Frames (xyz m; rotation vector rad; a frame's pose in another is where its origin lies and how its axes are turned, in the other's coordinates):
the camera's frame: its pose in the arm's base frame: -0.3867 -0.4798 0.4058 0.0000 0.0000 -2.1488
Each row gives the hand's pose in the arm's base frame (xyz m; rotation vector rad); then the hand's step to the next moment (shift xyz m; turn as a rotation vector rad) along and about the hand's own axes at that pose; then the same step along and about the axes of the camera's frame.
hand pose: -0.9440 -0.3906 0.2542 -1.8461 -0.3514 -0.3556
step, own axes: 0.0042 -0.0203 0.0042 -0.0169 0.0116 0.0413
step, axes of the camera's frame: -0.0062 -0.0091 0.0181 -0.0251 -0.0257 -0.0289
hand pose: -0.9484 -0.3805 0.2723 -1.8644 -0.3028 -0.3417
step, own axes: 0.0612 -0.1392 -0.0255 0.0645 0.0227 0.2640
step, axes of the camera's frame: -0.0190 -0.0094 0.1527 -0.2556 -0.0591 -0.0743
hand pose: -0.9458 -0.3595 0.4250 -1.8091 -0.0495 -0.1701
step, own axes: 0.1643 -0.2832 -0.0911 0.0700 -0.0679 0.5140
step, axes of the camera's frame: -0.0410 0.1153 0.3171 -0.4856 -0.1894 -0.0448
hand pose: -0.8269 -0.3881 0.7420 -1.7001 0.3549 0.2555
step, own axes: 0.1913 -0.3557 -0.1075 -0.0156 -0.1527 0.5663
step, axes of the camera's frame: -0.1050 0.2982 0.2733 -0.5198 -0.2664 0.0560
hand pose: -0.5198 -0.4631 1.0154 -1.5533 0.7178 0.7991
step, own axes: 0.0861 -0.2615 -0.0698 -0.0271 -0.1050 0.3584
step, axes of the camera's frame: -0.1150 0.2457 0.0841 -0.3282 -0.1718 0.0543
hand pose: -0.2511 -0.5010 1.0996 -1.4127 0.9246 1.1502
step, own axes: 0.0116 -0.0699 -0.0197 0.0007 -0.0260 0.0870
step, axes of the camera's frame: -0.0332 0.0654 0.0058 -0.0812 -0.0401 0.0062
